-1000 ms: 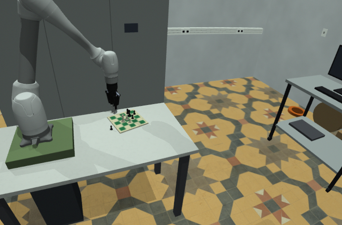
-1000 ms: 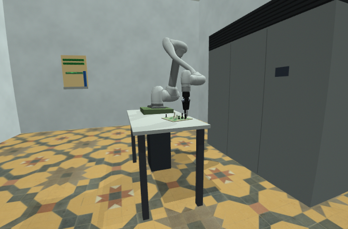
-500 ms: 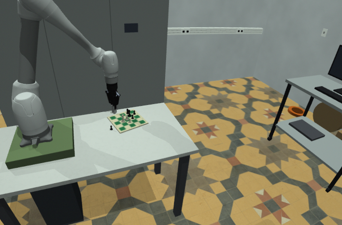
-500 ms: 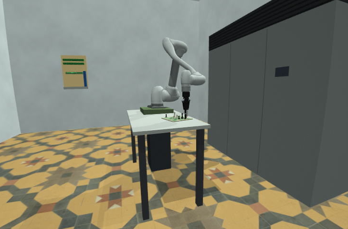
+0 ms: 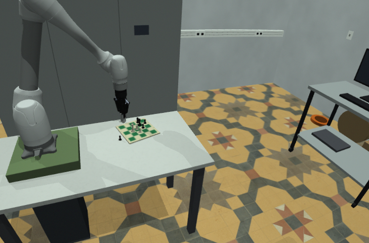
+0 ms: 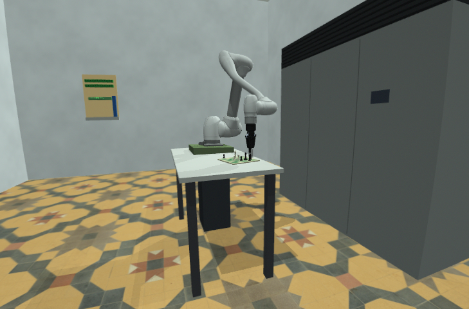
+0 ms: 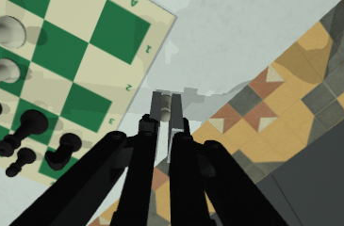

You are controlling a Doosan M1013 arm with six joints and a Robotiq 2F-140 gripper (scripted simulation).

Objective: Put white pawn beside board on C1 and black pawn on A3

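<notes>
My hand is 7 cm short of the chessboard, 13 cm to the left of it and 4 cm above it.
</notes>
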